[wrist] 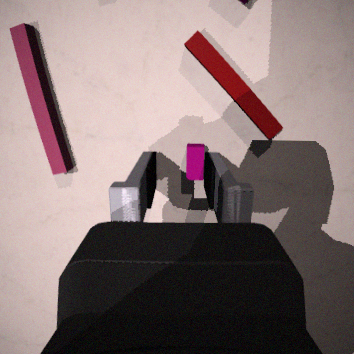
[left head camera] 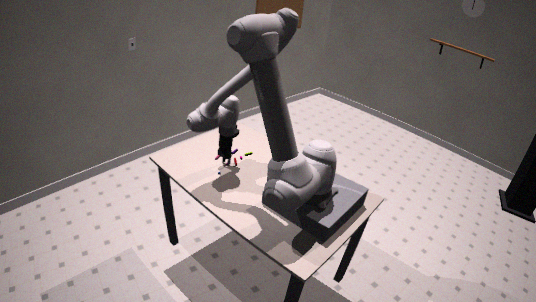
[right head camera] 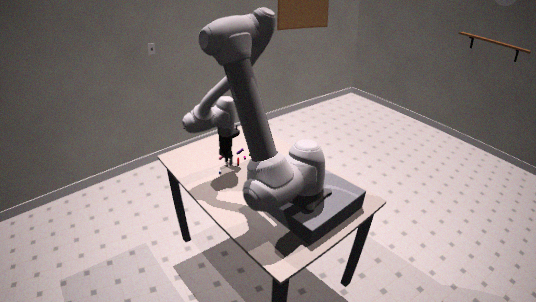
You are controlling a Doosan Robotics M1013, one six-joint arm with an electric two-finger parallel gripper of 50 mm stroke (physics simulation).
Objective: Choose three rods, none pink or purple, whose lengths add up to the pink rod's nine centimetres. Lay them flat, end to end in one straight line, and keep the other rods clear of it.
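Places are measured from the arm's base along level axes (x ahead, y left, z up), in millimetres.
Where they show: gripper, between the fingertips: point(wrist: 179, 168) point(left head camera: 226, 163) point(right head camera: 228, 163); arm's base, origin of its link: point(left head camera: 314, 194) point(right head camera: 306, 195).
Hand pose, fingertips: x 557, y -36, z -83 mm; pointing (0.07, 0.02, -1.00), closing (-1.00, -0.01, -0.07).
Note:
Each offset is from my fingertips to the centre of the thing. Level surfaces: height alone.
My gripper point(left head camera: 226, 163) point(right head camera: 229, 164) point(wrist: 179, 168) is partly open, pointing down low over the table, with nothing held. A short magenta rod {dx -9, dy -5, dz +0 mm} point(wrist: 195, 161) shows between the fingertips, nearer the right finger. The long pink rod {dx +85, dy -40, dz +0 mm} point(wrist: 40, 100) point(left head camera: 217, 157) point(right head camera: 220, 158) lies to the left in the wrist view. A red rod {dx -29, dy -49, dz +0 mm} point(wrist: 232, 82) point(left head camera: 235, 161) point(right head camera: 238, 161) lies slantwise at upper right there. Another magenta rod {dx -28, dy -104, dz +0 mm} point(left head camera: 241, 158) point(right head camera: 245, 158), a purple rod {dx +45, dy -137, dz +0 mm} point(left head camera: 234, 151) point(right head camera: 240, 151), a yellow-green rod {dx -34, dy -169, dz +0 mm} point(left head camera: 248, 154) and a tiny blue piece {dx -32, dy +99, dz +0 mm} point(left head camera: 219, 173) point(right head camera: 220, 172) lie apart nearby.
The rods lie on a pale table {dz -5 mm} point(left head camera: 172, 156) point(right head camera: 175, 157). The arm stands on a grey base block point(left head camera: 345, 205) point(right head camera: 340, 207) at the table's other end. Arm shadows fall across the tabletop. The arm hides the yellow-green rod in the right head view.

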